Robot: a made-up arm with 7 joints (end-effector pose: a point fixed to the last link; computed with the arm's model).
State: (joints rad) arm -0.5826 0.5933 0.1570 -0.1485 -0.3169 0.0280 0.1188
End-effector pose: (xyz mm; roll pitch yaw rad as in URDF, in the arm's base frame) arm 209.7 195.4 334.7 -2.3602 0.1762 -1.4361
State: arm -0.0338 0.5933 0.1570 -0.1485 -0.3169 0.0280 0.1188
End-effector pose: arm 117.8 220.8 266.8 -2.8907 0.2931 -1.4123
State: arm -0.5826 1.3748 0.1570 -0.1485 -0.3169 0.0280 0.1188
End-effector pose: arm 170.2 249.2 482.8 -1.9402 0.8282 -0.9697
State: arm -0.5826 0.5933 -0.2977 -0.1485 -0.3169 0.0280 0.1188
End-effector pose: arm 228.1 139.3 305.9 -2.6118 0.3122 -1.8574
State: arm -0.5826 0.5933 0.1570 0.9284 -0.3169 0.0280 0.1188
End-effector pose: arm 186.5 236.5 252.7 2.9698 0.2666 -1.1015
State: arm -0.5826 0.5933 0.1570 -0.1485 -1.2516 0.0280 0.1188
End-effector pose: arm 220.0 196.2 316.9 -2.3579 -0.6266 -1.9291
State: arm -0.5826 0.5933 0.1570 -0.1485 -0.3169 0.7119 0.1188
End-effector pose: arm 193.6 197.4 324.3 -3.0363 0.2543 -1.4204
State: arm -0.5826 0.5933 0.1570 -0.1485 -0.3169 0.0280 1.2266
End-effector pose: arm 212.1 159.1 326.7 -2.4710 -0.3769 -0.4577
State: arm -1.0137 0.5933 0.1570 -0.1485 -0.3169 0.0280 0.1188
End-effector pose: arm 246.9 170.3 415.4 -1.9475 0.1022 -1.4948
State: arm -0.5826 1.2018 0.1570 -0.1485 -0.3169 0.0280 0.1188
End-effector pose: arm 181.4 247.8 447.7 -2.0845 0.7003 -1.1228
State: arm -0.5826 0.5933 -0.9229 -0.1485 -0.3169 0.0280 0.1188
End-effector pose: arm 208.4 70.4 252.2 -3.0130 0.3062 -2.4789
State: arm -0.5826 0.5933 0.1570 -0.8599 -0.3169 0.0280 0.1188
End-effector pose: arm 171.9 163.9 376.1 -1.7328 0.2910 -1.6402
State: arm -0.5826 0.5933 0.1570 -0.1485 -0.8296 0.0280 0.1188
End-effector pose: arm 215.5 198.3 325.1 -2.4107 -0.2644 -1.6934
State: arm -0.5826 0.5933 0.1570 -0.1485 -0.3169 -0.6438 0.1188
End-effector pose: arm 215.4 191.3 352.3 -1.7018 0.1251 -1.4961
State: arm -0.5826 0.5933 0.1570 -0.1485 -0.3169 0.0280 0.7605
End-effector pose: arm 206.6 174.4 327.6 -2.3552 -0.1588 -0.8861
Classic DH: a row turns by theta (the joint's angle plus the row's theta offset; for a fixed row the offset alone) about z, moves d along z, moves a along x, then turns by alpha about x. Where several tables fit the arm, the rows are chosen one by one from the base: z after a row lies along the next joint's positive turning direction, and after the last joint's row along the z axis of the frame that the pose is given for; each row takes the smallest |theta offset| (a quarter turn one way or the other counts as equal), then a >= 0, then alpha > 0; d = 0 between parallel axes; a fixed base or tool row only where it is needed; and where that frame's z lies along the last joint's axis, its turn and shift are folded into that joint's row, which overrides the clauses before.
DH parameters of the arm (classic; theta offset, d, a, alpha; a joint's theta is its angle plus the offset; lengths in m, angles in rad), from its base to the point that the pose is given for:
base (fixed): -0.071 0.4122 0.0234 -1.3004
joint 1: -1.3111 0.0604 -0.0029 -1.5708
joint 2: 1.2915 -0.0069 0.0077 1.5708
joint 3: 1.5708 -0.1983 0.0455 -1.5708
joint 4: 1.5708 0.0248 0.0191 1.5708
joint 5: 0 0.0791 -0.0331 -1.5708
joint 6: -1.5708 0.0045 0.0426 1.5708
joint 7: 1.5708 -0.1379 0.0209 2.8915
tool (fixed): 3.1414 -0.1153 0 0

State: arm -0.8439 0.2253 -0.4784 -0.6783 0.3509 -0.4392 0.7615
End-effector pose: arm 198.4 6.2 359.1 -1.1844 -0.1656 -1.8527
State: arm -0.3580 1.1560 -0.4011 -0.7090 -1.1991 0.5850 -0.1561
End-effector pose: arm 183.4 197.4 339.7 2.8938 -0.2105 -2.6138
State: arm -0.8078 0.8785 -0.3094 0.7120 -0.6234 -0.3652 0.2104
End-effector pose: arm 253.2 232.8 337.4 -2.6129 0.2707 -1.2477
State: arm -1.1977 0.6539 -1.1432 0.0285 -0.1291 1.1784 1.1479
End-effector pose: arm 241.8 52.0 331.3 -1.5208 0.9890 0.0006
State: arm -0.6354 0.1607 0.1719 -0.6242 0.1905 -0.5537 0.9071
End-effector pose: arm 194.4 83.6 339.8 -1.2973 -0.7112 -1.3792
